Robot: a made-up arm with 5 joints. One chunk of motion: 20 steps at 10 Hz.
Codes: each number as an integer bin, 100 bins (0 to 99) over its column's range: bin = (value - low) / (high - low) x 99, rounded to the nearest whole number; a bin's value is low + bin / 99 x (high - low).
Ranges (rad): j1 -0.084..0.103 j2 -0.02..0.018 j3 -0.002..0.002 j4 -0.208..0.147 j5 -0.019..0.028
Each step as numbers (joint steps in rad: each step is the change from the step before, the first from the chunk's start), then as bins.
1 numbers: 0.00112 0.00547 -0.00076 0.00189 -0.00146
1 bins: 45 66 31 59 37
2 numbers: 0.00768 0.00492 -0.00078 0.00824 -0.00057
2 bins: 49 65 30 60 39
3 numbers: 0.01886 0.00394 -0.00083 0.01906 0.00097
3 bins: 54 62 29 63 42
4 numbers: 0.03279 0.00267 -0.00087 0.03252 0.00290
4 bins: 62 59 28 67 46
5 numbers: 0.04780 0.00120 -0.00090 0.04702 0.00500
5 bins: 70 55 27 71 51
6 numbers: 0.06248 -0.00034 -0.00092 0.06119 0.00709
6 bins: 78 51 27 75 55
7 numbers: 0.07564 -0.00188 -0.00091 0.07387 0.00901
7 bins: 85 47 27 79 59
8 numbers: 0.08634 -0.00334 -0.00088 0.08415 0.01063
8 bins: 90 43 28 81 62
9 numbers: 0.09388 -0.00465 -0.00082 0.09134 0.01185
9 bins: 94 40 29 83 65
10 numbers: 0.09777 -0.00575 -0.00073 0.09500 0.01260
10 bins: 96 37 31 84 67
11 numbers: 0.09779 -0.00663 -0.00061 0.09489 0.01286
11 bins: 96 35 34 84 67
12 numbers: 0.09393 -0.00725 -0.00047 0.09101 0.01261
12 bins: 94 33 38 83 67
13 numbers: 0.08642 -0.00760 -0.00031 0.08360 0.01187
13 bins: 90 32 42 81 65
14 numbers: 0.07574 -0.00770 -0.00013 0.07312 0.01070
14 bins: 85 32 46 78 63
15 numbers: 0.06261 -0.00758 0.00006 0.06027 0.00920
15 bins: 78 32 51 75 59
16 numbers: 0.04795 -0.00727 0.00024 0.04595 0.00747
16 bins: 70 33 55 71 56
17 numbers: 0.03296 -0.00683 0.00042 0.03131 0.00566
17 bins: 62 34 60 67 52
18 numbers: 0.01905 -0.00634 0.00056 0.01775 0.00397
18 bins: 55 36 63 63 48
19 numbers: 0.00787 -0.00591 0.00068 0.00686 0.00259
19 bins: 49 37 66 60 45
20 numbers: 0.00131 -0.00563 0.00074 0.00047 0.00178
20 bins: 45 37 68 58 44
